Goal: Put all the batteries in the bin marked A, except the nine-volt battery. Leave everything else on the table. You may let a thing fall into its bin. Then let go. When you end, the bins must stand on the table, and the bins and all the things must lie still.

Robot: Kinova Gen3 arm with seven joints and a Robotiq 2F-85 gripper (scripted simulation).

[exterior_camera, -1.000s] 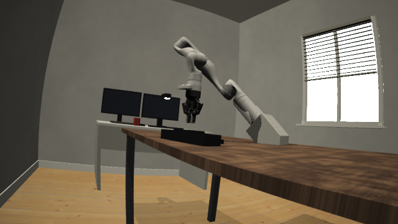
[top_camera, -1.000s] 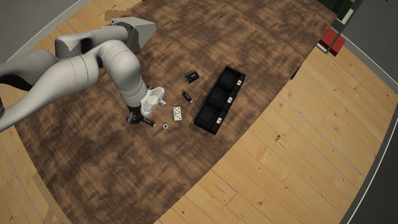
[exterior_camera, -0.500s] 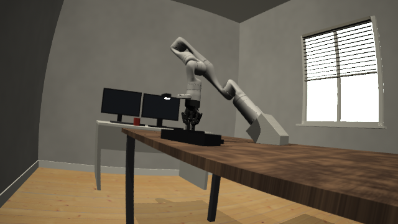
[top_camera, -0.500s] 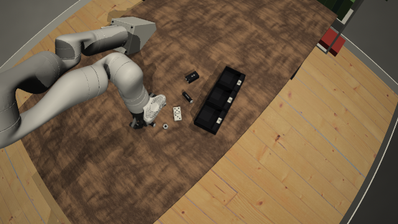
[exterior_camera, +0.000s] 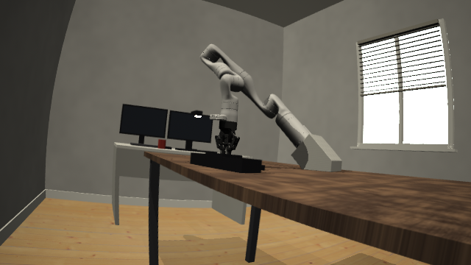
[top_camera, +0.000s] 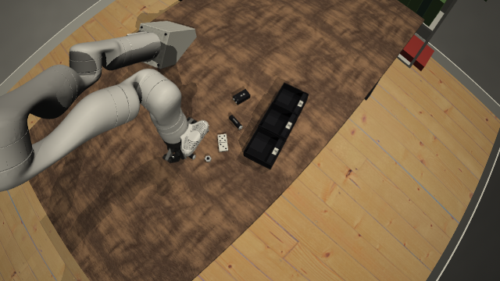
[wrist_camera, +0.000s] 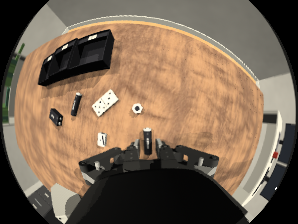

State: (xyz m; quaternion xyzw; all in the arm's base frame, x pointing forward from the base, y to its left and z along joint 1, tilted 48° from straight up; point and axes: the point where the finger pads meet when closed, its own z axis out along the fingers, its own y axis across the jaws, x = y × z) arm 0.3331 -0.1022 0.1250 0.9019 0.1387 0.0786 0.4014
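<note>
Now: the metal nut 60 mm ahead of my hand, 30 mm to the left of it and 30 mm below it. Also, from my hand: black nine-volt battery (230 mm to the left, 30 mm below); then white domino (60 mm ahead, 90 mm to the left, 30 mm below); then grey metal piece (10 mm behind, 90 mm to the left, 30 mm below).
</note>
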